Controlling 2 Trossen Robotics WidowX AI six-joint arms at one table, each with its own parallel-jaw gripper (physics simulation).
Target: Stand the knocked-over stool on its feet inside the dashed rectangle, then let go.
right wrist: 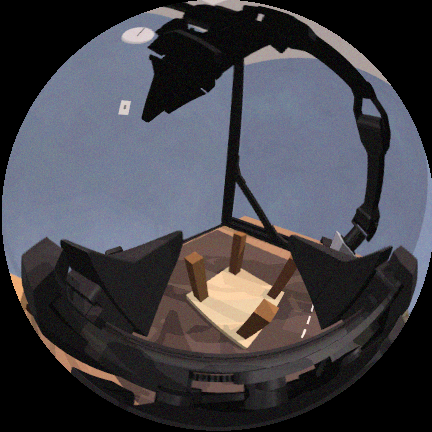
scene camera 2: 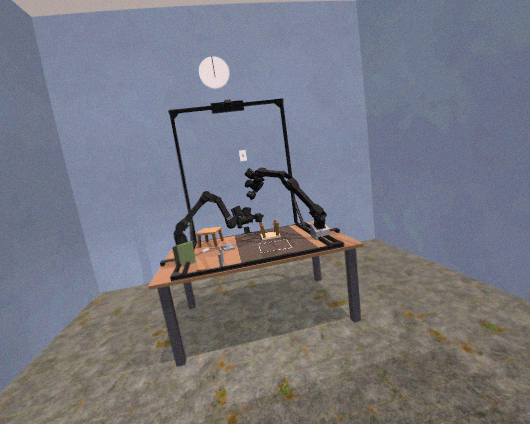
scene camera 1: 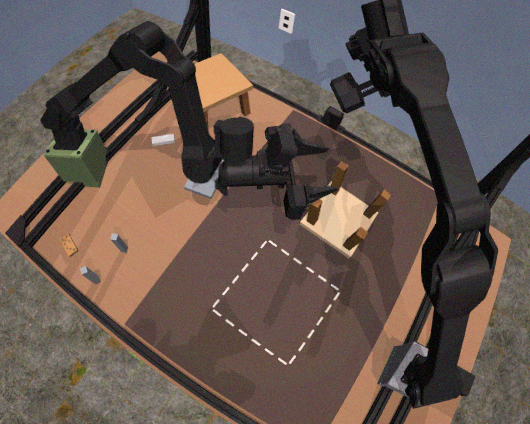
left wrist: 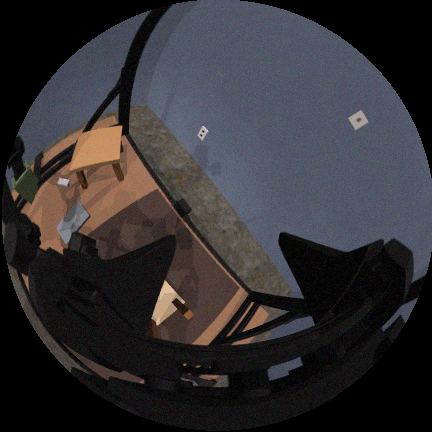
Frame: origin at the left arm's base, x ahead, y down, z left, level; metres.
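Where they show: left gripper, fingertip midpoint: (right wrist: 157, 115) (left wrist: 228, 238); right gripper, fingertip midpoint: (right wrist: 237, 238) (scene camera 1: 332, 168); left arm's base, link origin: (right wrist: 347, 244) (scene camera 2: 319, 226) (scene camera 1: 421, 373); right arm's base, link origin: (scene camera 2: 181, 244) (scene camera 1: 70, 141).
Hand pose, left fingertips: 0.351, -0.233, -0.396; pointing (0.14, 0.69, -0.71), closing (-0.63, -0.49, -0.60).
Each offset is from my left fingertips to the top centre of the thing, as dx, dy, dz.
The stool @(-0.059, +0.197, +0.143) (scene camera 1: 345, 219) (scene camera 2: 270, 236) (left wrist: 165, 302) (right wrist: 232, 297) lies upside down on the dark mat, its pale seat flat and its brown legs pointing up. The dashed rectangle (scene camera 1: 268, 242) (right wrist: 303, 332) is on the mat, below the stool in scene camera 1 and apart from it. My right gripper (scene camera 1: 332, 169) (scene camera 2: 253, 224) (right wrist: 237, 238) is open and empty, above the seat's upper-left side in scene camera 1; the right wrist view shows the legs ahead of and between its fingers. My left gripper (scene camera 2: 250, 184) (left wrist: 228, 238) is open and empty, high above the table.
A standing stool with an orange top @(+0.383, +0.200, +0.016) (scene camera 1: 222, 77) (scene camera 2: 209, 231) (left wrist: 100, 145) is at the table's back left. A white block @(+0.429, +0.300, +0.178) (scene camera 1: 163, 139), a grey plate @(+0.270, +0.302, +0.199) (scene camera 1: 201, 187), two small grey blocks @(+0.325, +0.233, +0.466) (scene camera 1: 119, 242) @(+0.336, +0.233, +0.560) (scene camera 1: 90, 274) and an orange tile @(+0.449, +0.303, +0.535) (scene camera 1: 68, 245) lie left of the mat.
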